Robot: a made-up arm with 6 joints. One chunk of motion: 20 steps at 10 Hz.
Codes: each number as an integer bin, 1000 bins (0 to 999) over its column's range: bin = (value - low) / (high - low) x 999, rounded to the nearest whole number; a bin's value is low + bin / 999 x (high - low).
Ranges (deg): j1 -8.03..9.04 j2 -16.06..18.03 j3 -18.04..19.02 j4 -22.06..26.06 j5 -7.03..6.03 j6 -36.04..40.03
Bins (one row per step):
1: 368 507 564 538 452 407
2: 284 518 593 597 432 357
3: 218 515 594 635 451 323
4: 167 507 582 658 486 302
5: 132 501 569 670 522 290
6: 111 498 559 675 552 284
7: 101 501 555 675 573 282
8: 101 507 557 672 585 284
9: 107 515 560 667 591 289
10: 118 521 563 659 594 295
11: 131 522 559 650 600 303
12: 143 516 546 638 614 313
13: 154 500 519 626 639 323
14: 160 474 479 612 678 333
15: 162 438 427 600 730 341
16: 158 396 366 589 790 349
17: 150 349 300 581 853 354
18: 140 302 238 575 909 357
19: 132 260 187 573 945 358
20: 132 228 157 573 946 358
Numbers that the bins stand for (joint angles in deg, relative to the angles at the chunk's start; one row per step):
1: -1.74 1.24 2.88 3.85 -1.12 -5.05
2: -3.18 1.62 3.96 6.70 -1.38 -8.86
3: -4.31 1.51 4.00 8.53 -1.13 -11.44
4: -5.18 1.24 3.55 9.63 -0.68 -13.04
5: -5.77 1.04 3.07 10.21 -0.21 -13.96
6: -6.13 0.93 2.70 10.45 0.19 -14.41
7: -6.30 1.04 2.55 10.45 0.46 -14.57
8: -6.30 1.24 2.62 10.31 0.62 -14.41
9: -6.20 1.51 2.73 10.07 0.70 -14.03
10: -6.01 1.72 2.85 9.68 0.74 -13.58
11: -5.79 1.75 2.70 9.25 0.81 -12.97
12: -5.59 1.55 2.22 8.67 1.00 -12.21
13: -5.40 1.00 1.21 8.09 1.32 -11.44
14: -5.30 0.11 -0.27 7.42 1.83 -10.68
15: -5.26 -1.11 -2.20 6.84 2.51 -10.07
16: -5.33 -2.55 -4.46 6.31 3.30 -9.46
17: -5.47 -4.15 -6.91 5.93 4.12 -9.08
18: -5.64 -5.75 -9.21 5.64 4.85 -8.86
19: -5.77 -7.19 -11.10 5.54 5.32 -8.78
20: -5.77 -8.28 -12.22 5.54 5.34 -8.78

